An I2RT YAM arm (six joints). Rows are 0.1 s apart.
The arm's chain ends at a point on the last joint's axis. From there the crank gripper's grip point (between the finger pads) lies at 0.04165 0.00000 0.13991 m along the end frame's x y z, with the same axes.
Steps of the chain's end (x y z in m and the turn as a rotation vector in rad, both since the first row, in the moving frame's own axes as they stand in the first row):
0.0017 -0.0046 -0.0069 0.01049 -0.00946 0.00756
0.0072 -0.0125 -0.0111 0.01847 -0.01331 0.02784
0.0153 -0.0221 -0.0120 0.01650 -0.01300 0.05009
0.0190 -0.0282 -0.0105 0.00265 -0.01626 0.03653
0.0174 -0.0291 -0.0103 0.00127 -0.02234 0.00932
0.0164 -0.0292 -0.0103 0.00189 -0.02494 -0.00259
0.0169 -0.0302 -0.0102 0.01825 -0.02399 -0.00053
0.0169 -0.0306 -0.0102 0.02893 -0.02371 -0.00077
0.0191 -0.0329 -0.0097 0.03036 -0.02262 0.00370
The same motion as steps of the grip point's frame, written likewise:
0.0004 -0.0058 -0.0065 0.01049 -0.00946 0.00756
0.0054 -0.0140 -0.0106 0.01847 -0.01331 0.02784
0.0135 -0.0224 -0.0115 0.01650 -0.01300 0.05009
0.0167 -0.0271 -0.0098 0.00265 -0.01626 0.03653
0.0143 -0.0289 -0.0094 0.00127 -0.02234 0.00932
0.0129 -0.0296 -0.0093 0.00189 -0.02494 -0.00259
0.0135 -0.0328 -0.0093 0.01825 -0.02399 -0.00053
0.0136 -0.0347 -0.0093 0.02893 -0.02371 -0.00077
0.0159 -0.0370 -0.0089 0.03036 -0.02262 0.00370

